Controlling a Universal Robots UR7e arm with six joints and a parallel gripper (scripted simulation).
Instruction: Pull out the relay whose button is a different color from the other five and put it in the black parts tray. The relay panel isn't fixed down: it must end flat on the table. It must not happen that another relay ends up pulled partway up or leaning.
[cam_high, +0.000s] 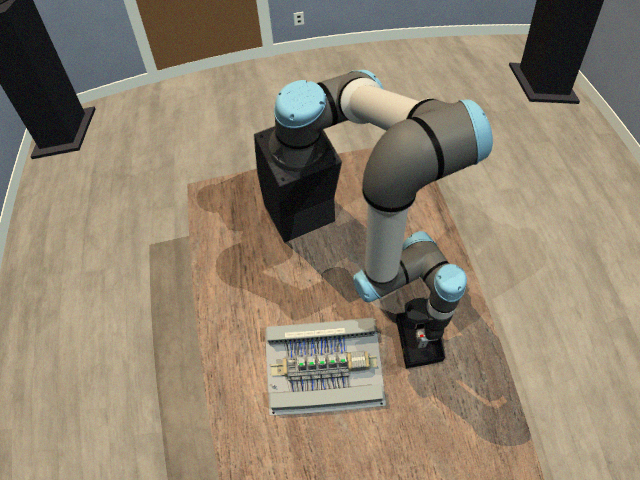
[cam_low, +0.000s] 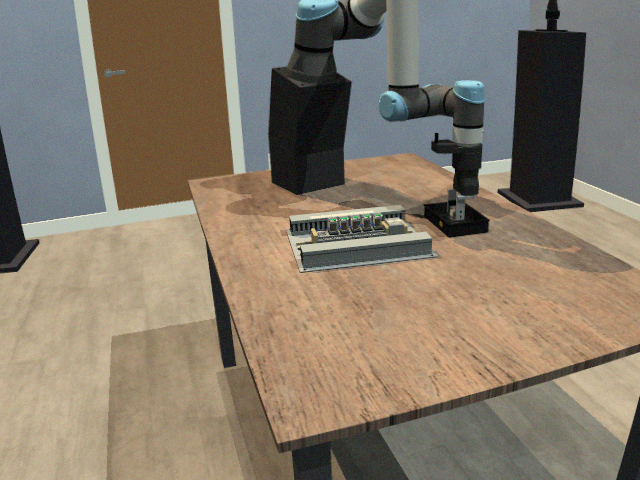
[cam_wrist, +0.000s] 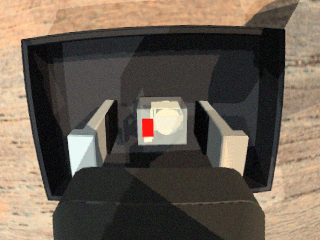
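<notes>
Right now the black parts tray is 2 cm below my hand. Also, from my hand: grey relay panel 6 cm ahead, 28 cm to the right, 2 cm below.
</notes>
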